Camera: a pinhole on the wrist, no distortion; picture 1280 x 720 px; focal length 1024.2 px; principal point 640.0 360.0 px. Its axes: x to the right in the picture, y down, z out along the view. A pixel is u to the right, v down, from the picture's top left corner.
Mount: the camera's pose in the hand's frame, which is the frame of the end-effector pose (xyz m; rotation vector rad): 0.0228 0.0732 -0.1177 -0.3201 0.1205 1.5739
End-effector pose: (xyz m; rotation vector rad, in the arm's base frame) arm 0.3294 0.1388 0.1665 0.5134 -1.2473 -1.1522
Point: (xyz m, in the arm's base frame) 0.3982 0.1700 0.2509
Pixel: 748 422
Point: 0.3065 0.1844 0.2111
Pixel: 165 496
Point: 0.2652 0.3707 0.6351
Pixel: 1213 238
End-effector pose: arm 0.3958 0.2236 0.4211 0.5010 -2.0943 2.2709
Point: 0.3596 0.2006 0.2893
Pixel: 846 343
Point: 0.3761 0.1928 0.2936
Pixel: 763 425
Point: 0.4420 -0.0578 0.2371
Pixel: 667 361
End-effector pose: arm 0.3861 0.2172 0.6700 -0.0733 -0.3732 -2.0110
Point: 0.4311 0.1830 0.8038
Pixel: 395 159
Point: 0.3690 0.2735 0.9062
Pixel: 159 270
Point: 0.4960 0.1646 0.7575
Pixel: 723 278
